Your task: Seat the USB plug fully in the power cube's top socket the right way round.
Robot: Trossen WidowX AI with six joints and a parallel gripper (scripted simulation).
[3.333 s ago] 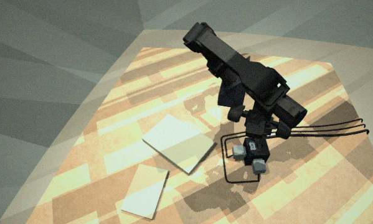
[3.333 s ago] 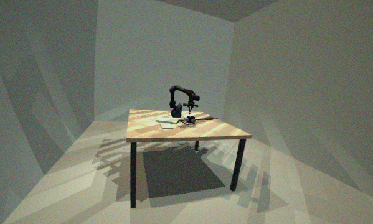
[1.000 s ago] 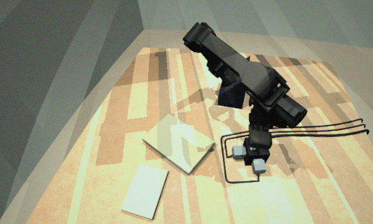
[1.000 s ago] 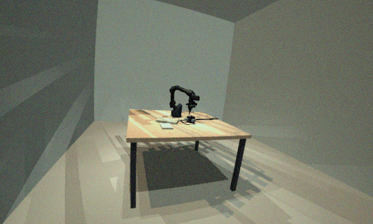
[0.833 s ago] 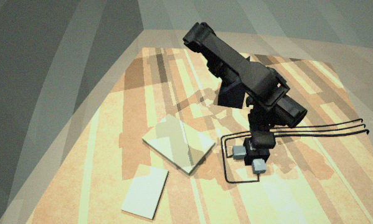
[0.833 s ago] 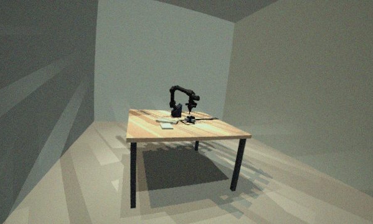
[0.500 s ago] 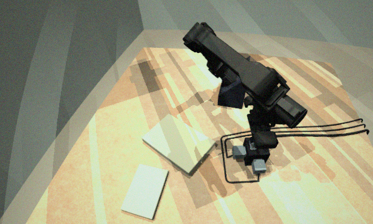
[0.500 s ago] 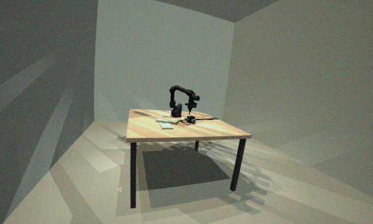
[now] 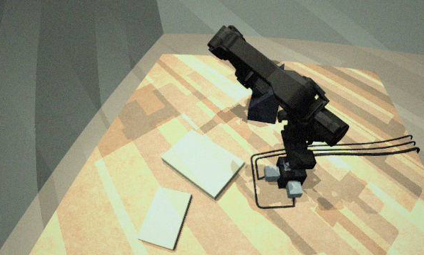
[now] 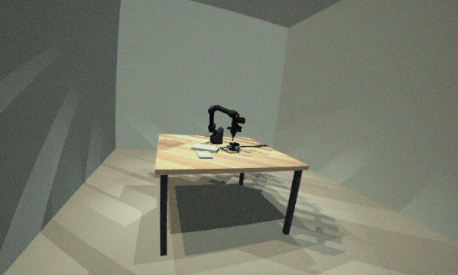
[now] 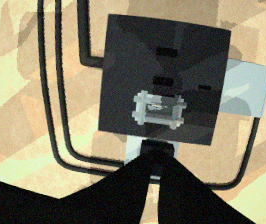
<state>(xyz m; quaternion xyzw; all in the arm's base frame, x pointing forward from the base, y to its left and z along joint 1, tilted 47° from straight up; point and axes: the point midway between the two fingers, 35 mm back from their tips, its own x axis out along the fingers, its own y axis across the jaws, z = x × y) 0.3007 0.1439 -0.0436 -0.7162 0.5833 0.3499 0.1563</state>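
The grey USB plug is 20 mm below my gripper tip.
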